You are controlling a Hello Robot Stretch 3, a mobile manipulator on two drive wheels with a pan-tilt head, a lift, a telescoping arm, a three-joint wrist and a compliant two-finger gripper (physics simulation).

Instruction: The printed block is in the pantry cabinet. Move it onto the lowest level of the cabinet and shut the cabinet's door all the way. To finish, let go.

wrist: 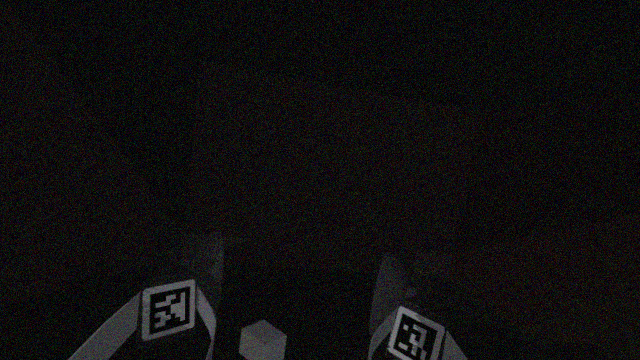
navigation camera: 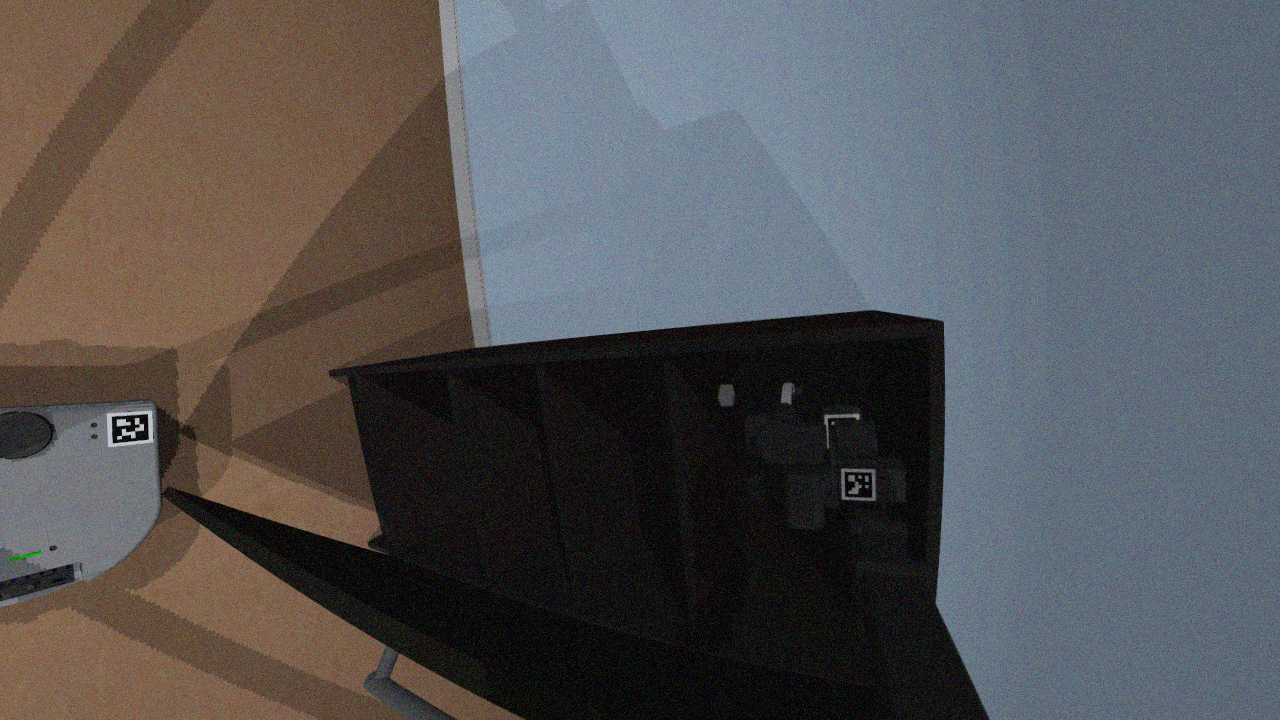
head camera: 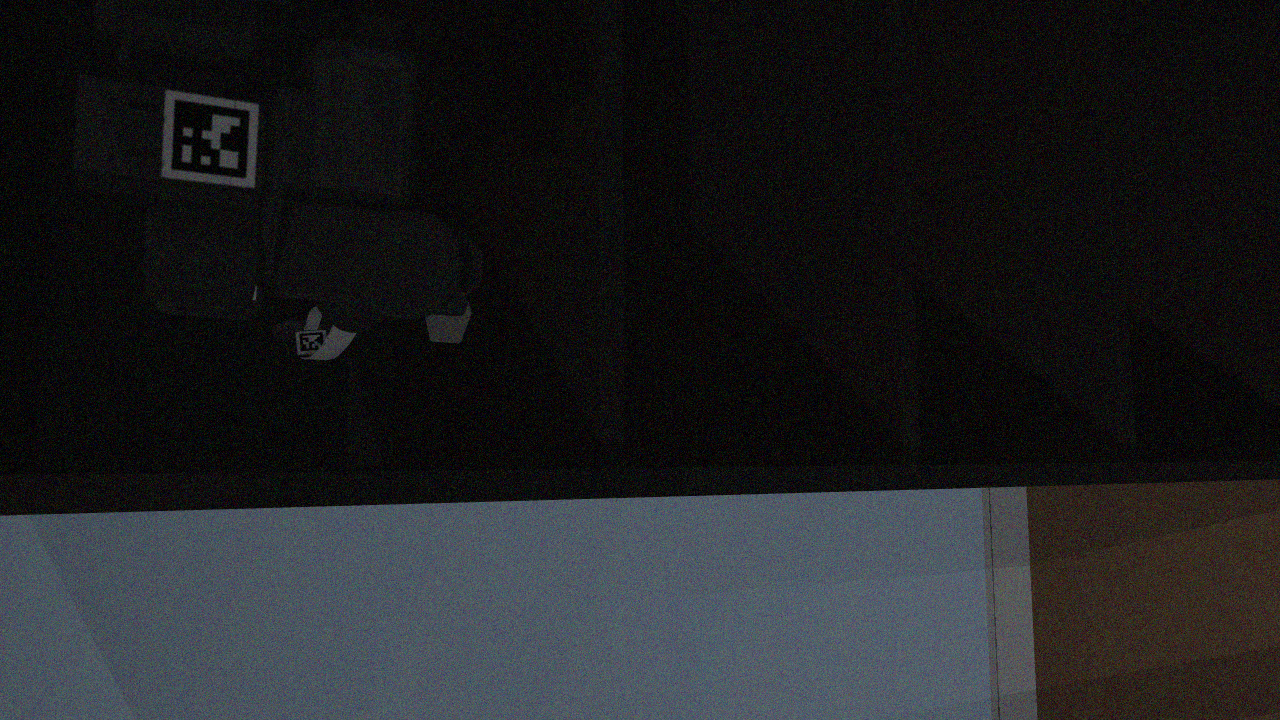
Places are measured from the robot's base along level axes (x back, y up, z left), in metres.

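Where they show: gripper, fingertip midpoint: (wrist: 299,268); robot's base, link origin: (navigation camera: 19,432).
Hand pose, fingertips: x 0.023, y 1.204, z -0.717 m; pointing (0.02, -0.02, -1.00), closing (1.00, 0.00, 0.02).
Each offset is from my fingertips to the top centre of the thing. "pt": to the spot under its first point.
The pale grey block @[dx -0.023, dy -0.133, dz -0.157 m] (head camera: 447,324) (navigation camera: 725,394) (wrist: 263,341) is inside the dark pantry cabinet @[pt dx -0.120, dy -0.269, dz +0.163 m] (head camera: 760,481) (navigation camera: 626,343), in the compartment nearest the cabinet's top end, which is at the right in the navigation view. My gripper (wrist: 299,268) is open in the same compartment. In the wrist view the block shows at the bottom edge, between the fingers' lines and nearer the left one, touching neither. In the head view one pale finger shows to the left of the block, apart from it; the other is hidden. The cabinet door (navigation camera: 402,595) stands wide open.
My wrist with its square marker (head camera: 210,138) (navigation camera: 857,484) reaches into the cabinet. Shelf boards (navigation camera: 553,465) divide it. The door's grey handle @[pt dx +0.164, dy -0.282, dz +0.538 m] (navigation camera: 383,682) is on its outer side. My base (navigation camera: 89,501) is at the left, near the door's free edge. A blue-grey wall (head camera: 537,608) (navigation camera: 1074,268) stands behind.
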